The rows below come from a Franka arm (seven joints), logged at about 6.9 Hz.
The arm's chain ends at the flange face. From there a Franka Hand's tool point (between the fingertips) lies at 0.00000 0.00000 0.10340 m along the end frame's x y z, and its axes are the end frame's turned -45 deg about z.
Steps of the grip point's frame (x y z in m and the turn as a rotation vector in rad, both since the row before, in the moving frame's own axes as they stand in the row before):
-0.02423, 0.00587, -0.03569, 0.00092, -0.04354, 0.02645
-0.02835, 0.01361, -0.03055, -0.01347, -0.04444, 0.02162
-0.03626, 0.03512, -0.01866, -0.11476, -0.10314, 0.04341
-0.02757, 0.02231, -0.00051, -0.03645, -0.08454, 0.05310
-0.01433, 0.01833, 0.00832, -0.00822, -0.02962, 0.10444
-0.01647, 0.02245, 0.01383, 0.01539, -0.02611, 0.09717
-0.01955, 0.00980, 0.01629, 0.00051, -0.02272, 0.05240
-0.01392, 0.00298, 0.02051, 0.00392, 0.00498, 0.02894
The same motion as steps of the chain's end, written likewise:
-0.00969, 0.01821, -0.03559, -0.03014, -0.03144, 0.02645
-0.00811, 0.02546, -0.03044, -0.04095, -0.02190, 0.02162
-0.00131, 0.03459, -0.01743, -0.15408, 0.00822, 0.04341
0.00002, 0.02653, -0.00007, -0.08555, -0.03400, 0.05310
0.00453, 0.02041, 0.00837, -0.02676, -0.01513, 0.10444
0.00730, 0.02689, 0.01388, -0.00758, -0.02934, 0.09717
-0.00515, 0.01918, 0.01632, -0.01570, -0.01643, 0.05240
-0.00782, 0.01260, 0.02051, 0.00629, 0.00075, 0.02894

